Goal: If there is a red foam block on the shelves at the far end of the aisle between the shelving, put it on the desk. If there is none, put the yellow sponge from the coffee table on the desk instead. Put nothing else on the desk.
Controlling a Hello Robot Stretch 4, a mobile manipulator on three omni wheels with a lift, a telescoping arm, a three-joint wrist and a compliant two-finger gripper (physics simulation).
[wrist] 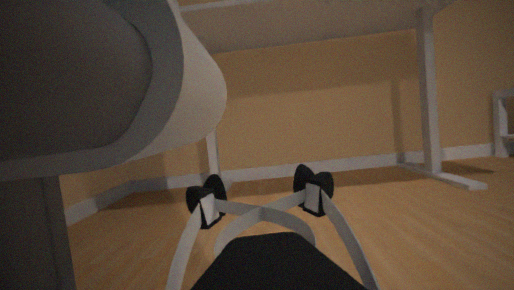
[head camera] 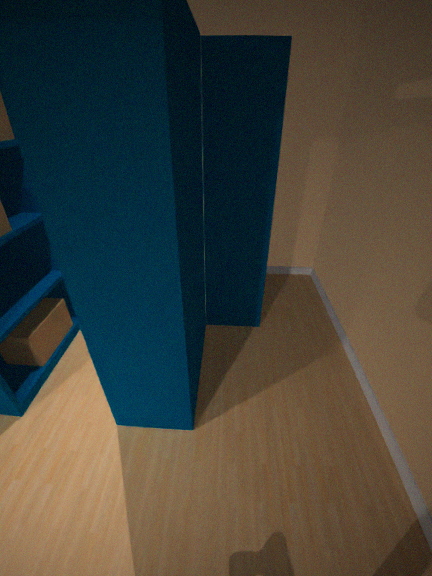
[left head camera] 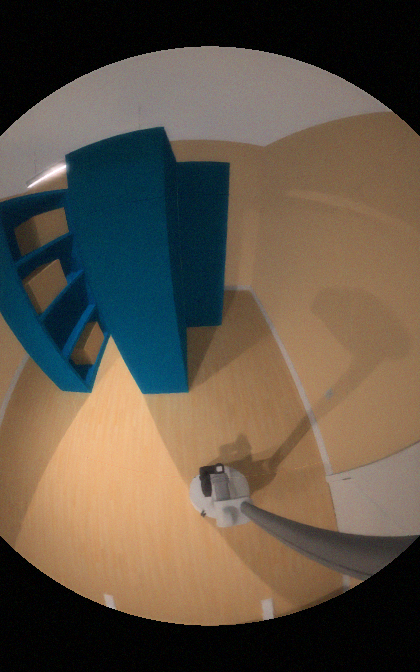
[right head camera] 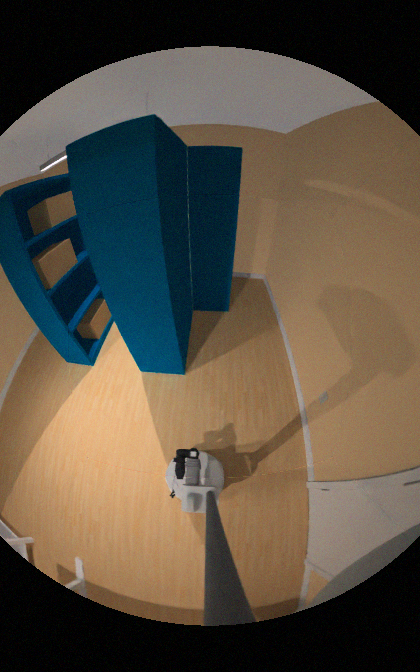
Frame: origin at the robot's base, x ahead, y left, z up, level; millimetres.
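Seen in the pictures: gripper, fingertip midpoint: [wrist: 259, 186].
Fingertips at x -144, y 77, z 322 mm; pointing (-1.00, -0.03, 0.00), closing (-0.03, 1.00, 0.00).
A point is followed by its place in that frame.
My gripper [wrist: 259, 186] @[x -144, y 77, z 322 mm] is open and empty in the wrist view, its two dark pads well apart above the floor. Blue shelving [head camera: 115, 225] @[x 938, y 371, z 1207 mm] [left head camera: 130, 280] [right head camera: 125, 260] stands ahead, with its plain end panel toward me. A second blue shelf unit [left head camera: 35, 335] [right head camera: 35, 300] stands to its left with open shelves that hold brown boxes. A white table or desk [wrist: 429, 100] @[x -1503, y 1004, z 400 mm] shows from below in the wrist view, with its legs on the floor. No red foam block, yellow sponge or coffee table can be made out.
Another blue panel [head camera: 240, 180] @[x 1874, y -73, z 1162 mm] [left head camera: 204, 245] [right head camera: 215, 230] stands behind the near shelving, by the corner. A tan wall with a white baseboard [head camera: 360, 370] @[x 1356, y -946, z 49 mm] runs along the right. A white door [left head camera: 380, 495] [right head camera: 370, 515] is at the lower right. White legs [right head camera: 79, 570] show at the lower left.
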